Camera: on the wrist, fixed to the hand. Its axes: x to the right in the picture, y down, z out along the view.
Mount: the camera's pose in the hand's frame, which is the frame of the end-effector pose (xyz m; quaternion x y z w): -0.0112 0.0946 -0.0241 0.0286 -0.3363 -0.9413 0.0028
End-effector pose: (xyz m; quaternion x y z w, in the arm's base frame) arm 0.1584 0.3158 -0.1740 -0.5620 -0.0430 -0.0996 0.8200
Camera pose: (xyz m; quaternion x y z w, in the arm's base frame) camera 0.1665 0.3276 -0.2712 -0.0289 0.8078 0.5819 0.0898
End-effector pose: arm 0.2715 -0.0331 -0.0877 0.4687 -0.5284 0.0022 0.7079
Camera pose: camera 0.2374 0.0415 -0.0336 -0.5197 -0.2017 0.8089 0.1871
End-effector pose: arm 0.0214 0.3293 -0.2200 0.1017 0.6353 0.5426 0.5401
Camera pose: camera -0.0366 0.3443 -0.1421 -0.3998 -0.0686 -0.5592 0.7230
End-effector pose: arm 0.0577 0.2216 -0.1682 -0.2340 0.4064 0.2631 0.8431
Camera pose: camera -0.0218 0.2752 -0.1897 -0.2706 -0.4952 -0.7258 0.3934
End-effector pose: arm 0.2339 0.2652 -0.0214 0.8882 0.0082 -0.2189 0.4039
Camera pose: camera 0.2511 0.2207 0.0645 0.0673 -0.6940 0.6797 0.2276
